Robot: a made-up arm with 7 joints.
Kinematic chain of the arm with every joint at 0, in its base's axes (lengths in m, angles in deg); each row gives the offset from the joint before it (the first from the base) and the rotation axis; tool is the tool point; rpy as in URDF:
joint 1: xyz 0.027 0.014 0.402 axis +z
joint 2: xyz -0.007 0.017 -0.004 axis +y
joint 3: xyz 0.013 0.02 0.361 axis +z
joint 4: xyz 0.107 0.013 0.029 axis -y
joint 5: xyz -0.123 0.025 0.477 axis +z
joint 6: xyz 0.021 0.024 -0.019 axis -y
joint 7: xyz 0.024 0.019 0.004 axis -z
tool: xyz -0.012 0.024 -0.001 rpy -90 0 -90
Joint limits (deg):
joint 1: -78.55..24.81
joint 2: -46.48..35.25
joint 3: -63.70..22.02
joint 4: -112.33..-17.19
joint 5: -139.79..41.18
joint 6: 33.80..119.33
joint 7: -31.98..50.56
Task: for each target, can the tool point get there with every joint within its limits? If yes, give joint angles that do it. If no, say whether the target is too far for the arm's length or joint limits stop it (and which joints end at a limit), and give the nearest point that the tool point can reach.
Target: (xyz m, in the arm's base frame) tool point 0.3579 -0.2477 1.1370
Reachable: yes | joints -0.40 -5.00 -48.87 -58.15 -10.42 49.48 42.00
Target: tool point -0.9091 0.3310 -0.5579
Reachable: no: too far | nearest point -0.3599 -0.4389 0.4370 | short by 1.373 m
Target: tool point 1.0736 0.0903 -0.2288
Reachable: no: too far | nearest point 0.7256 0.0649 0.2955 | short by 0.630 m
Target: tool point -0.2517 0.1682 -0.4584
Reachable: no: joint limits stop it (at a limit: joint 1, joint 2, joint 3, joint 4, joint 6, joint 7) | nearest point 0.4155 0.5101 0.2963 | short by 1.064 m
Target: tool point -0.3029 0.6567 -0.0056
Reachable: no: joint limits stop it (at a limit: joint 1, joint 2, joint 3, joint 4, joint 6, joint 7) | nearest point 0.3955 0.5524 0.3162 | short by 0.776 m
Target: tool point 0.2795 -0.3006 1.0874
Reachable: yes | joints -52.93 -17.09 -13.58 -86.42 19.31 53.62 9.41
